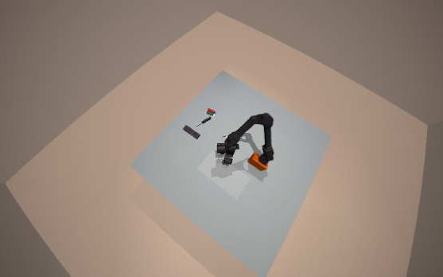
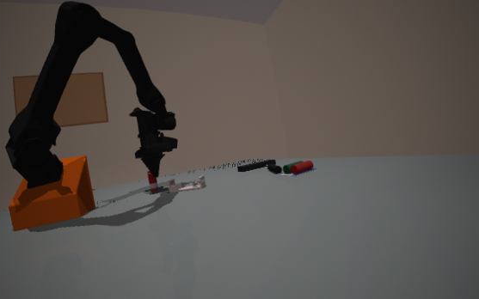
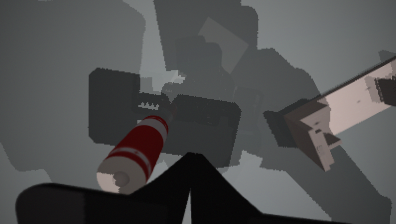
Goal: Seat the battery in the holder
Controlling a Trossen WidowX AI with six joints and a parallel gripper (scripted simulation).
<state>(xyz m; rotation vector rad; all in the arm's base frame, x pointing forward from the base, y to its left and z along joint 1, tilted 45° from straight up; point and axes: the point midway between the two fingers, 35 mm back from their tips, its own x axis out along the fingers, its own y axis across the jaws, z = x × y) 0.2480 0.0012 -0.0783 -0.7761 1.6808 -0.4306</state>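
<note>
Now: gripper tip 3 cm to the right of the battery, 1 cm past it and 1 cm above it. The rest, counted from my gripper tip: black remote: 38 cm ahead, 3 cm below, 2 cm to the right.
</note>
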